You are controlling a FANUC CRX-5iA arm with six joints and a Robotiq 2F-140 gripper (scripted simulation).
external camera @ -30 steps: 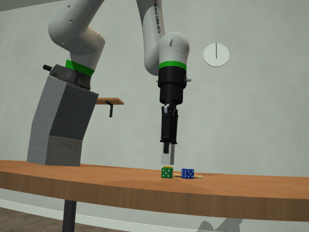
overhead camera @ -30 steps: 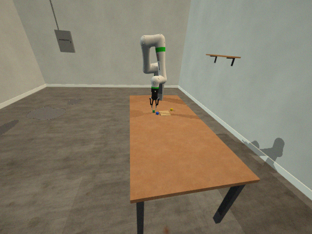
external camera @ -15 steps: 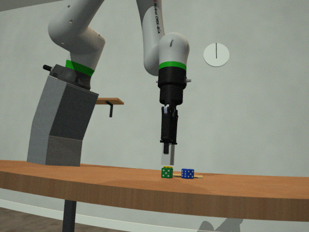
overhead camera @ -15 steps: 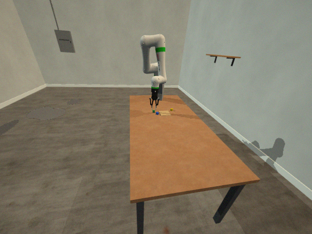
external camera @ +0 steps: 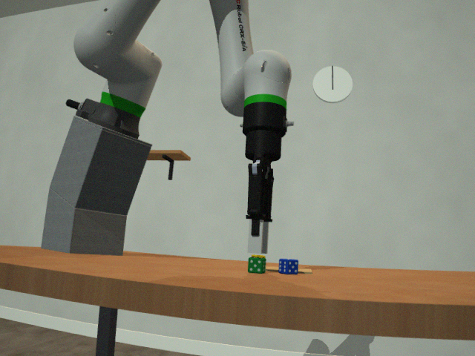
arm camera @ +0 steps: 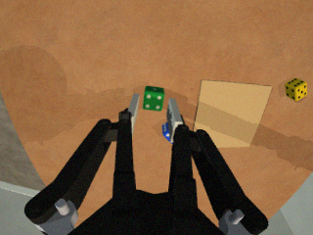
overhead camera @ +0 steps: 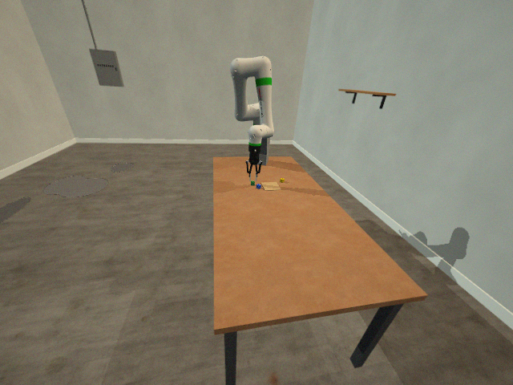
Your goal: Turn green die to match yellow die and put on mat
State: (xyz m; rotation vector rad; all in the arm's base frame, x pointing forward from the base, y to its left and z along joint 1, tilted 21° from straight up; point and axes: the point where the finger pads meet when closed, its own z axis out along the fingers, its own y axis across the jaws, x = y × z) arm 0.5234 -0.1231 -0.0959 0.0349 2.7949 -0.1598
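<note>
Now: hand 60 mm above the green die. From my hand the other things lie so: blue die 60 mm ahead, 40 mm to the left, 60 mm below; yellow die 50 mm behind, 270 mm to the left, 60 mm below; tan mat 30 mm ahead, 150 mm to the left, 70 mm below.
</note>
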